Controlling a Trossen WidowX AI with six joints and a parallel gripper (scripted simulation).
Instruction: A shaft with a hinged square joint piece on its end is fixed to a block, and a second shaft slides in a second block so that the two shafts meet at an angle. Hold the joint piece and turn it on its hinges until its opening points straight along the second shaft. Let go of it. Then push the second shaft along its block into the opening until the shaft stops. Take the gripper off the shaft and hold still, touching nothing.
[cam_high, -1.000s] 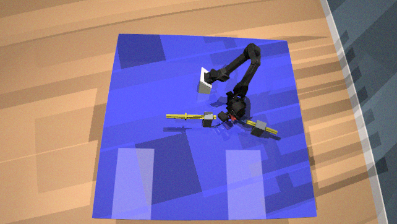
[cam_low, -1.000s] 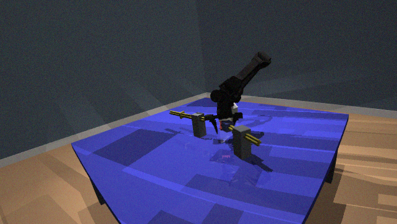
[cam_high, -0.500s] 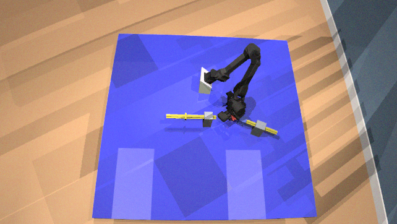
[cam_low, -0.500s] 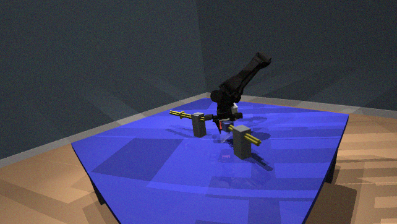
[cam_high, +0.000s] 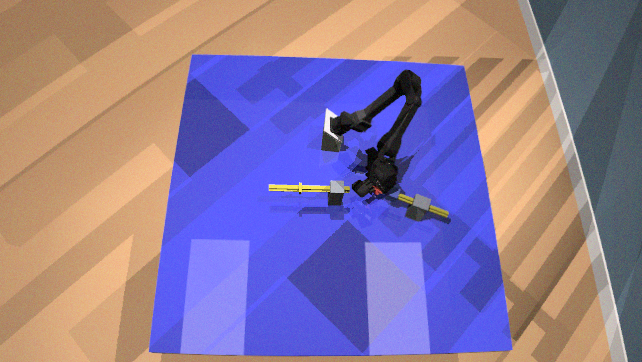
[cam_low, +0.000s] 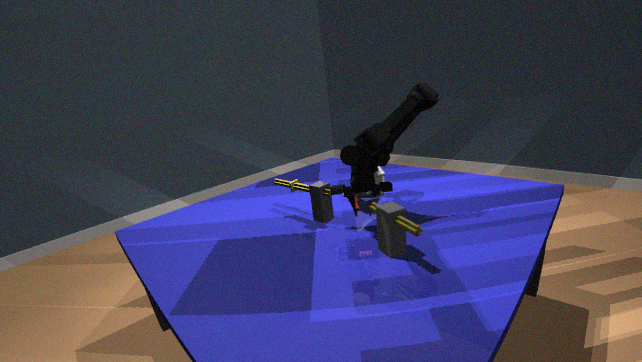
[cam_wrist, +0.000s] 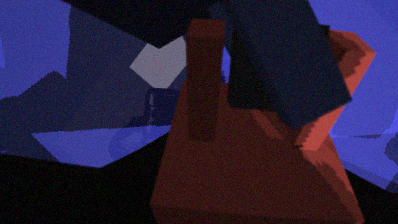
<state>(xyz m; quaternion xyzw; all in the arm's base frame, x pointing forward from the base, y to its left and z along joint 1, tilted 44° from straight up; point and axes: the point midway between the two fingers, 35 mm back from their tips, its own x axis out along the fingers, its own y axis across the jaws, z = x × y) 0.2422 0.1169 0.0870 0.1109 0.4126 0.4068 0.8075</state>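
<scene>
The red square joint piece lies 50 mm above my gripper tip.
</scene>
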